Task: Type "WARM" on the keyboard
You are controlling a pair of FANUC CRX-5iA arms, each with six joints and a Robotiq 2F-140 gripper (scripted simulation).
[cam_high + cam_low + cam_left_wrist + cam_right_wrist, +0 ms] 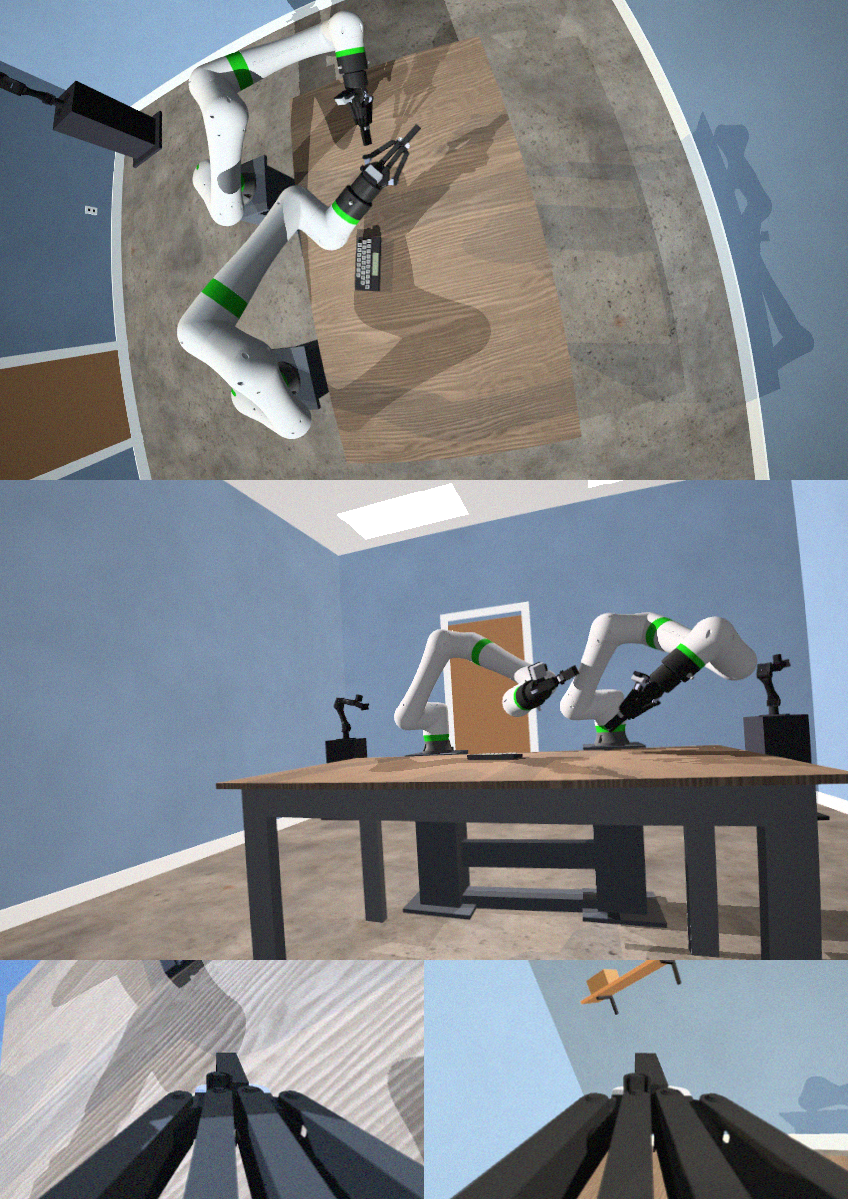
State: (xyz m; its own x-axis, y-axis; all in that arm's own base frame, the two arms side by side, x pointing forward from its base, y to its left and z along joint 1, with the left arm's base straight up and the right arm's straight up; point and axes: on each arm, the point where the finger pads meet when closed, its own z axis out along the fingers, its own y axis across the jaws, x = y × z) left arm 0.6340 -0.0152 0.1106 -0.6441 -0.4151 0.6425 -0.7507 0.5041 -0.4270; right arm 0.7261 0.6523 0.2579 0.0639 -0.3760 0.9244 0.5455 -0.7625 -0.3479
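Note:
Right now my right hand is 330 mm past the R key, 290 mm to the left of it and 240 mm above it. The rest, counted from my right hand: M key 330 mm to the right, 320 mm behind, 240 mm below.

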